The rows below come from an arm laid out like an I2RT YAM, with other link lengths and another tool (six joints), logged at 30 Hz.
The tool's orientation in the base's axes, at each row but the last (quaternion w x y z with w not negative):
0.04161 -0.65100 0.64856 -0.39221
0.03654 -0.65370 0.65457 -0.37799
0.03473 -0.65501 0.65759 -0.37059
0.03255 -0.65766 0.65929 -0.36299
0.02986 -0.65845 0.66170 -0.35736
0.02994 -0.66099 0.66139 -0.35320
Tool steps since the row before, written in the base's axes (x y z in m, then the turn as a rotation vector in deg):
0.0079 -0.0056 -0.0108 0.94 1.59 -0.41
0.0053 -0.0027 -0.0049 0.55 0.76 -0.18
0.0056 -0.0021 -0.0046 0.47 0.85 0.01
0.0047 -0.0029 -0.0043 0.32 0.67 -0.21
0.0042 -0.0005 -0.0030 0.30 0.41 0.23
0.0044 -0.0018 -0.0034 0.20 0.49 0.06
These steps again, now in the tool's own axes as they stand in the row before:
-0.0012 0.0005 0.0144 -1.72 -0.78 0.09
-0.0006 -0.0014 0.0076 -0.83 -0.46 0.09
-0.0009 -0.0019 0.0072 -0.82 -0.51 -0.13
0.0001 -0.0013 0.0069 -0.73 -0.25 0.03
-0.0014 -0.0020 0.0046 -0.31 -0.42 -0.20
-0.0004 -0.0018 0.0055 -0.44 -0.26 -0.15

